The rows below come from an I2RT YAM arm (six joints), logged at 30 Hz.
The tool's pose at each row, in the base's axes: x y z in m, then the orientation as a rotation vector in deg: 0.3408, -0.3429, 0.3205, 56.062, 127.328, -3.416; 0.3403, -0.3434, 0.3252, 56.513, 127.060, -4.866; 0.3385, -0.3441, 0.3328, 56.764, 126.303, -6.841; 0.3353, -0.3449, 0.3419, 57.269, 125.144, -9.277; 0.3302, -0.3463, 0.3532, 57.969, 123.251, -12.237; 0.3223, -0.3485, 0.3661, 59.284, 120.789, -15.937; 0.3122, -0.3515, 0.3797, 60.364, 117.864, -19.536; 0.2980, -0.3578, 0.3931, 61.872, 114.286, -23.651; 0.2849, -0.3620, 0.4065, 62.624, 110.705, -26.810; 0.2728, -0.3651, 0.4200, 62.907, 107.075, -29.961; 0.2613, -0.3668, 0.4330, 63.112, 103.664, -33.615
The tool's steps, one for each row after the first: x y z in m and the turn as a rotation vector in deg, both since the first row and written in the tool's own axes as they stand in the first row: -0.0030, 0.0004, -0.0037, 1.080, -0.500, -0.014; -0.0072, 0.0004, -0.0103, 2.325, -1.614, -0.150; -0.0118, -0.0003, -0.0188, 3.903, -3.105, -0.122; -0.0173, -0.0021, -0.0298, 5.780, -5.280, 0.119; -0.0229, -0.0061, -0.0435, 8.340, -7.882, 0.743; -0.0284, -0.0119, -0.0587, 10.721, -10.870, 1.389; -0.0339, -0.0228, -0.0752, 13.609, -14.306, 2.394; -0.0386, -0.0315, -0.0917, 15.609, -17.746, 3.174; -0.0432, -0.0387, -0.1080, 17.502, -21.337, 3.664; -0.0469, -0.0446, -0.1239, 19.868, -24.777, 3.885
